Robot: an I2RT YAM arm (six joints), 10 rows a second.
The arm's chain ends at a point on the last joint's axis. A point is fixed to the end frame.
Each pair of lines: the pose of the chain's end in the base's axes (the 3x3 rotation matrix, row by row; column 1 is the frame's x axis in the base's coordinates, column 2 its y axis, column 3 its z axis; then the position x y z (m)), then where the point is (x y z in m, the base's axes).
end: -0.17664 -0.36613 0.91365; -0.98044 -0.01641 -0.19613; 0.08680 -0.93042 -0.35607; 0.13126 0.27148 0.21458
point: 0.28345 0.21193 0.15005
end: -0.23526 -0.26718 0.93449; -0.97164 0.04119 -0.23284; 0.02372 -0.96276 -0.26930; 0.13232 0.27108 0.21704
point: 0.28713 0.20569 0.16577
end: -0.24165 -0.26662 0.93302; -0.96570 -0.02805 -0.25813; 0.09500 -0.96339 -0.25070; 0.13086 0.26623 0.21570
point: 0.28525 0.19623 0.16951
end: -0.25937 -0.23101 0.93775; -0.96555 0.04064 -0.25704; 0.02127 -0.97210 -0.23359; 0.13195 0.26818 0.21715
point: 0.28690 0.19874 0.17197
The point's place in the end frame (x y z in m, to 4 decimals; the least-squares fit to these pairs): 0.0259 0.0053 0.1737
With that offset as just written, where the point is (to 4 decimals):
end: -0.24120 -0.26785 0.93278; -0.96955 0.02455 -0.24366; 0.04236 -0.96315 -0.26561; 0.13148 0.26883 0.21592
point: 0.2858 0.2015 0.1658
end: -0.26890 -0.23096 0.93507; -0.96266 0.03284 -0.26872; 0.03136 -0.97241 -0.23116; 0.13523 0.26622 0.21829
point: 0.2895 0.1948 0.1738
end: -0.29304 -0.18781 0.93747; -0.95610 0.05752 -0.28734; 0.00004 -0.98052 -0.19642; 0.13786 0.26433 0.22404
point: 0.2921 0.1900 0.1847
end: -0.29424 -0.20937 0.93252; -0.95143 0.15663 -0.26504; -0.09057 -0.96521 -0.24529; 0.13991 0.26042 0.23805
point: 0.2932 0.1906 0.1880
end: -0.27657 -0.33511 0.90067; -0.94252 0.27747 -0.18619; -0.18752 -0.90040 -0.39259; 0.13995 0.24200 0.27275
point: 0.2875 0.1867 0.1949
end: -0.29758 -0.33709 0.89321; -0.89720 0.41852 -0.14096; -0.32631 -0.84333 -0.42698; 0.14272 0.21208 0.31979
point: 0.2884 0.1666 0.2327
